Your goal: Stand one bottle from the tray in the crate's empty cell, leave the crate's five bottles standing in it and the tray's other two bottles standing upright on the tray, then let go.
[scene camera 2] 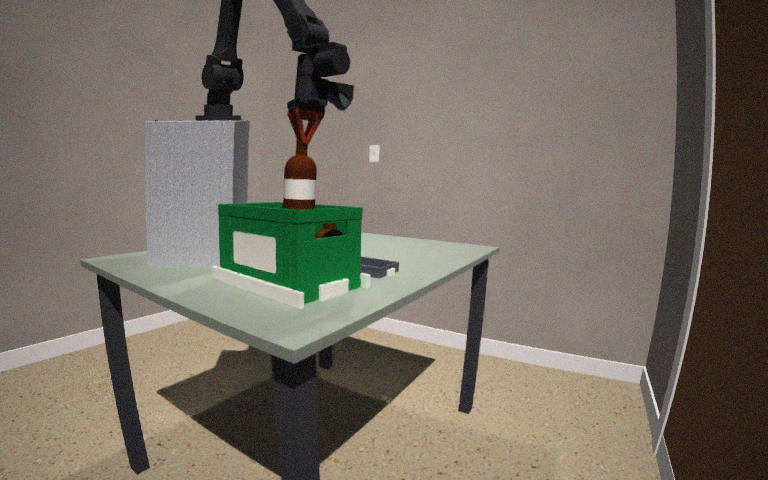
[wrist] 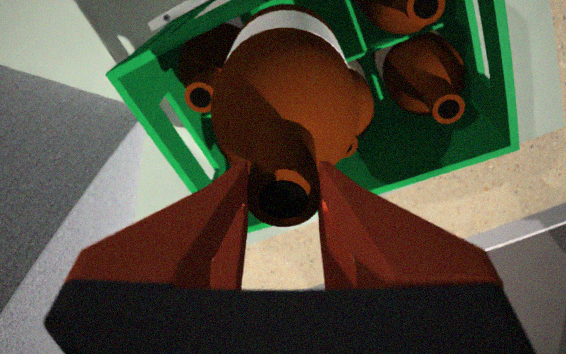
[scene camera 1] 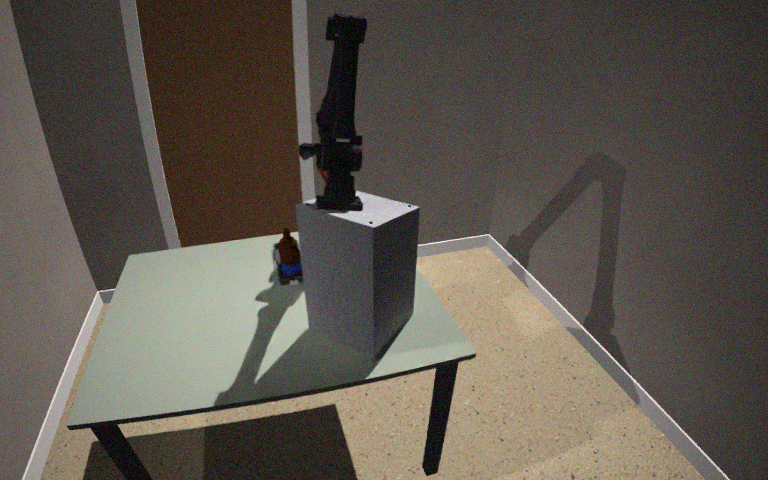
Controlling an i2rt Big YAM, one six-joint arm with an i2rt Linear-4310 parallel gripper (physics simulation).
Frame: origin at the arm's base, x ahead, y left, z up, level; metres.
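Seen in the pictures: gripper, fingertip midpoint: [scene camera 2: 303, 144] [wrist: 283, 176]; arm's base, link origin: [scene camera 2: 218, 120] [scene camera 1: 338, 205].
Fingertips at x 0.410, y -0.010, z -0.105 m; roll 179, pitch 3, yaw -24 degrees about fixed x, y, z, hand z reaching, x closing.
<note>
Offsets run from my fingertips to a thing's top centre. Level surfaces: height alone.
My gripper [scene camera 2: 305, 141] [wrist: 283, 176] is shut on the neck of a brown bottle {dx -0.004, dy -0.003, dz +0.010 m} [scene camera 2: 299, 189] [wrist: 295, 85] with a white label. The bottle hangs about upright over the green crate {dx +0.005, dy -0.048, dz -0.138 m} [scene camera 2: 328, 266] [wrist: 510, 100], its foot at about rim height and partly cut off by the near rim. In the wrist view, crate bottles show at left [wrist: 207, 57], right [wrist: 425, 75] and top right [wrist: 395, 17]; another {dx +0.005, dy -0.089, dz -0.150 m} [wrist: 364, 107] is mostly hidden by the held bottle. The cell below it is hidden. A blue-labelled bottle {dx -0.103, dy +0.168, dz -0.153 m} [scene camera 1: 289, 251] stands upright on the dark tray [scene camera 1: 291, 281] [scene camera 2: 380, 268]. The other tray bottle does not show.
A grey pedestal [scene camera 1: 339, 271] [scene camera 2: 189, 192] carries the arm and hides the crate in scene camera 1. Low white strips [scene camera 2: 257, 286] [scene camera 2: 333, 289] lie along the crate's foot on the pale green table {dz -0.313 m} [scene camera 1: 186, 333] [scene camera 2: 237, 308]. The tray is beyond the crate in scene camera 2.
</note>
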